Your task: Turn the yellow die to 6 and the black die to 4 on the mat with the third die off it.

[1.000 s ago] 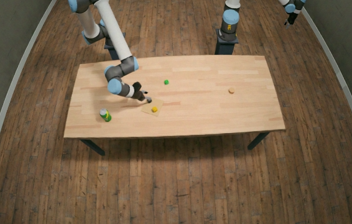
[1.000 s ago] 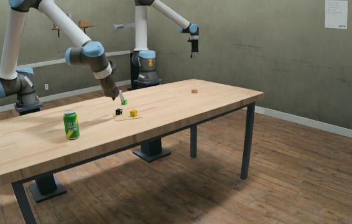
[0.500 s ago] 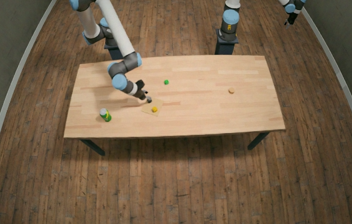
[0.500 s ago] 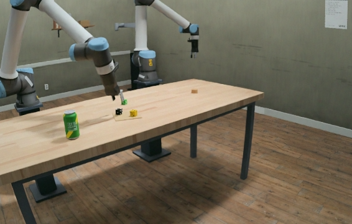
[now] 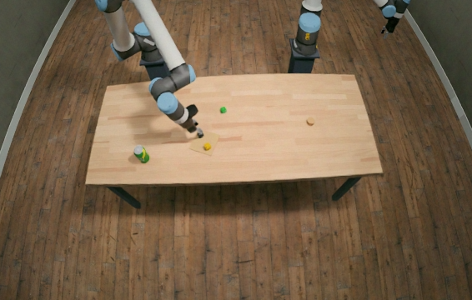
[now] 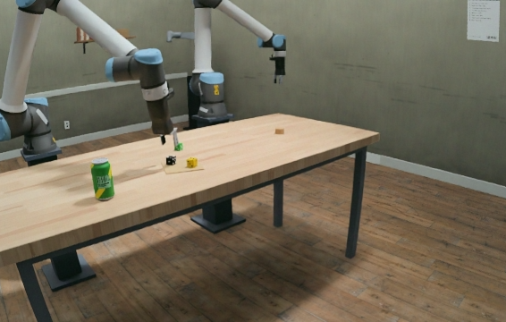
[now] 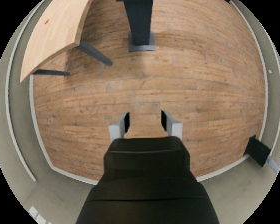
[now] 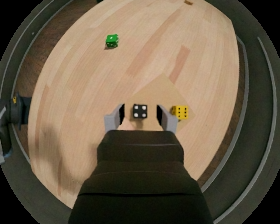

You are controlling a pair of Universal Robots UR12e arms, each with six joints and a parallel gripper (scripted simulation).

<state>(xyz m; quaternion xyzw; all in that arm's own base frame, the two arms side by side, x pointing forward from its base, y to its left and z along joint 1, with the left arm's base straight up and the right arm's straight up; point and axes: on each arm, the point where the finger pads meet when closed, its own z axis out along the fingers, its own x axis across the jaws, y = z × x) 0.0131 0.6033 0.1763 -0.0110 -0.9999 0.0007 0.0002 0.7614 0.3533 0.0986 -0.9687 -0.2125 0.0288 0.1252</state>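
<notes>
My right hand is 8 cm above the black die. From my right hand the other things lie so: green die (17 cm behind, 13 cm to the left, 8 cm below); then tan mat (4 cm ahead, 2 cm to the left, 10 cm below); then yellow die (8 cm ahead, 5 cm to the left, 8 cm below).
</notes>
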